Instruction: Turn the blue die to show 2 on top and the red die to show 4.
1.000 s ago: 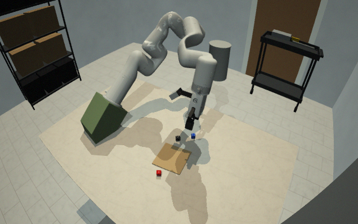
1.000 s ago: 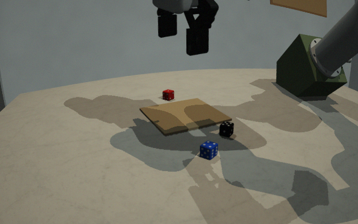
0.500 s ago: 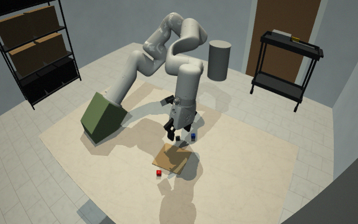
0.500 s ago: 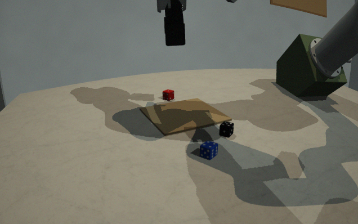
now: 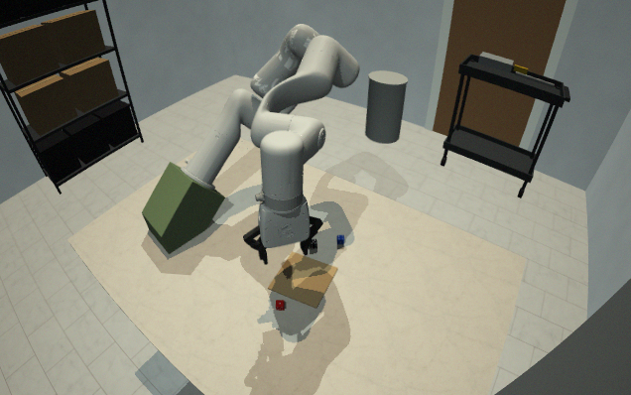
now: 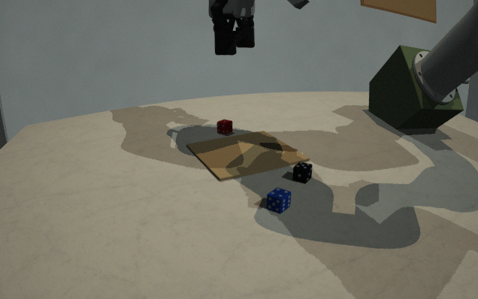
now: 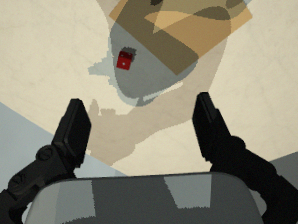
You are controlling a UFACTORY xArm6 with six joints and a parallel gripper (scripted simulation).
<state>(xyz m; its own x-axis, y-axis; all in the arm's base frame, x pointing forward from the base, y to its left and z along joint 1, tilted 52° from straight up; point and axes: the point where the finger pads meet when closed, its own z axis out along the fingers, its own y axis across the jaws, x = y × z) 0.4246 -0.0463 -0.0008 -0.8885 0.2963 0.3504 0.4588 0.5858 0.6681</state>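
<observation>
My hand is 20 mm short of the red die, 50 mm to the left of it and 150 mm above it. The rest, counted from my hand: blue die (10 mm behind, 220 mm to the left, 150 mm below); then tan mat (60 mm to the left, 160 mm below); then black die (60 mm behind, 160 mm to the left, 150 mm below).
</observation>
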